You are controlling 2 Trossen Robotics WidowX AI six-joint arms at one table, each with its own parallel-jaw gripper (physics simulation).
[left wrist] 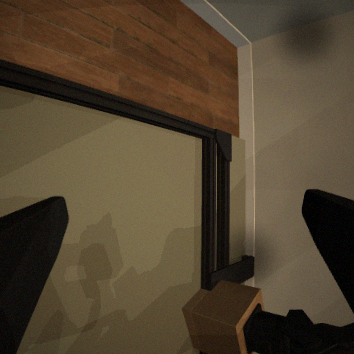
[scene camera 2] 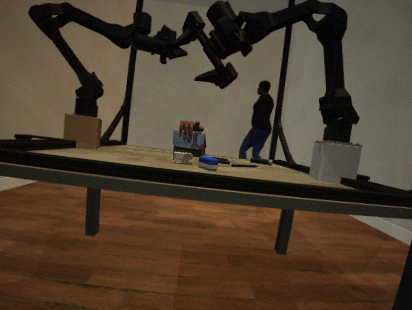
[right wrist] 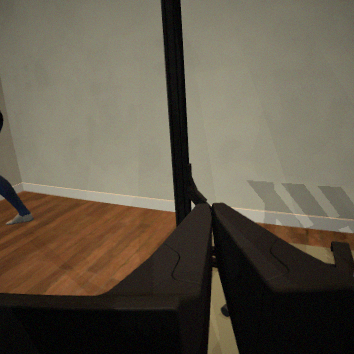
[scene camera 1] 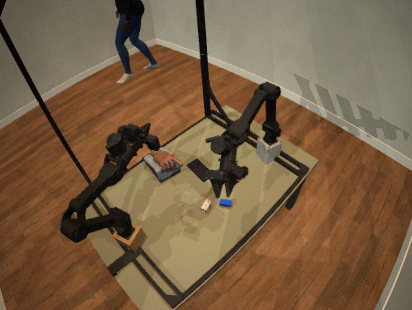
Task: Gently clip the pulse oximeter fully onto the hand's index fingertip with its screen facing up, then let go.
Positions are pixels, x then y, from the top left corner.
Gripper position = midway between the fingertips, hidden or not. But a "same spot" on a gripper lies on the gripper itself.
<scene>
My left gripper shows in the left wrist view, in scene camera 2 and in scene camera 1 (pixel 222 197); in the right wrist view it is out of frame. My right gripper shows in scene camera 2, in the right wrist view (pixel 209 214) and in scene camera 1; in the left wrist view it is out of frame. The same spot on my right gripper: (scene camera 2: pixel 178 52) is (scene camera 1: pixel 147 133). One and the same spot on my left gripper: (left wrist: pixel 39 228) is (scene camera 2: pixel 202 74).
</scene>
